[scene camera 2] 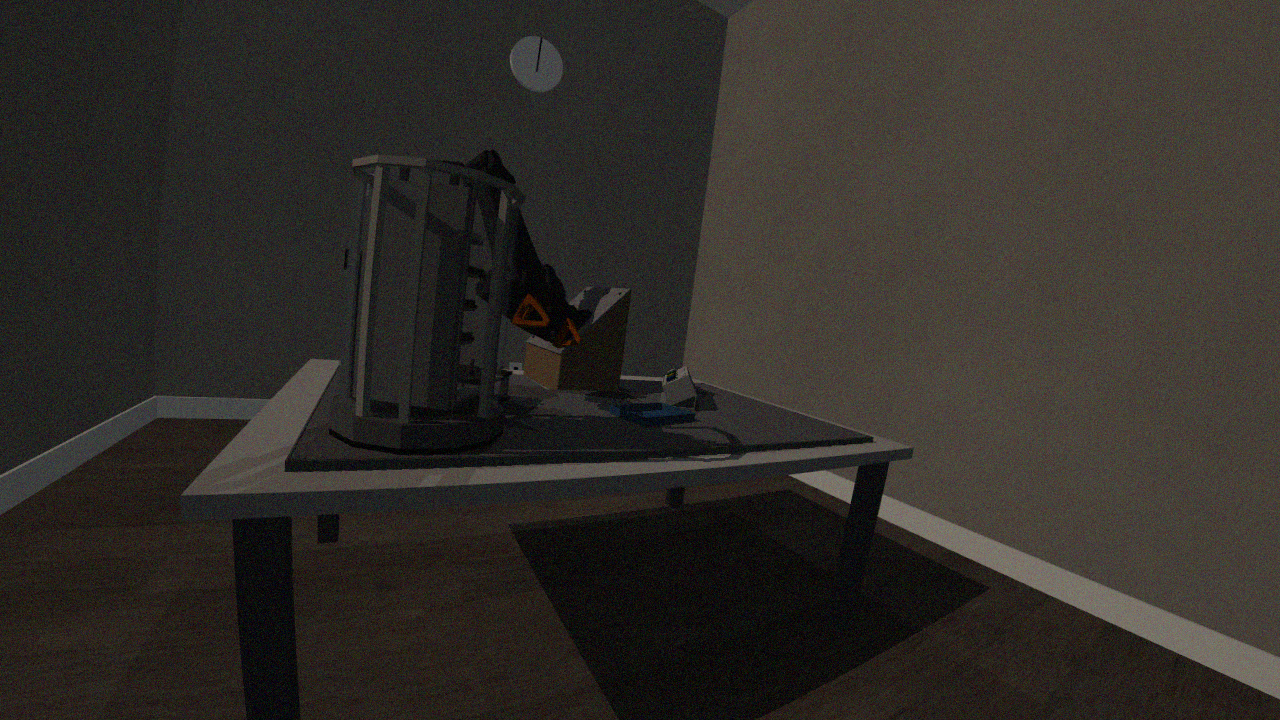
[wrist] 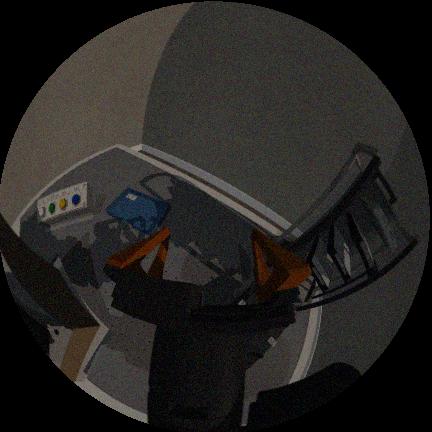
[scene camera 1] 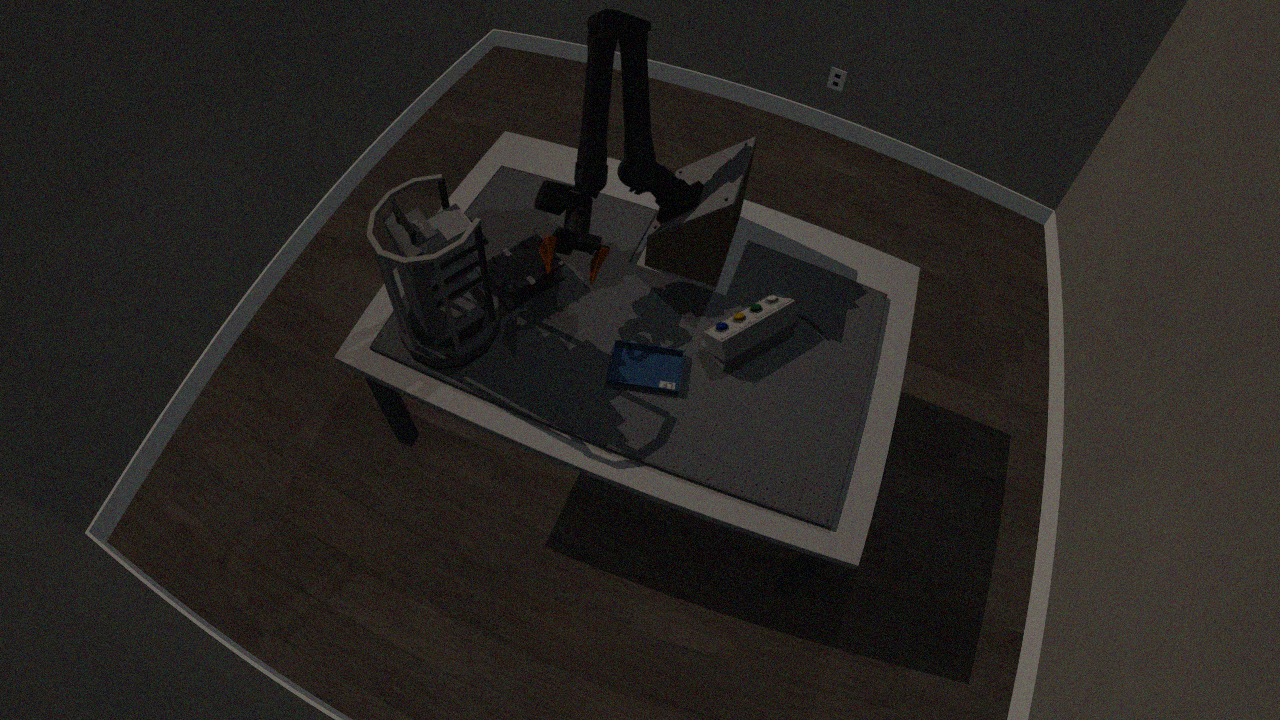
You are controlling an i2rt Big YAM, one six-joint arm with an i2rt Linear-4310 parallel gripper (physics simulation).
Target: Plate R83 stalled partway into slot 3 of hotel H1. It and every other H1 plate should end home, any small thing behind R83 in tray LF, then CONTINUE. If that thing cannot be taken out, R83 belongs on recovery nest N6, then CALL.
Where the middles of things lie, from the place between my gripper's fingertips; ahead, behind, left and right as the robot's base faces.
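With the blue tray point(scene camera 2: 621, 410) as my reference, my hand is now 19 cm to the right of it, 8 cm short of it and 15 cm above it. The round slotted rack point(wrist: 357, 177) sits 28 cm to the right of my hand and 8 cm ahead of it, and it is 4 cm above it. Then there is the blue plate point(scene camera 1: 630, 364), which from my hand is 8 cm ahead, 19 cm to the left and 16 cm below.
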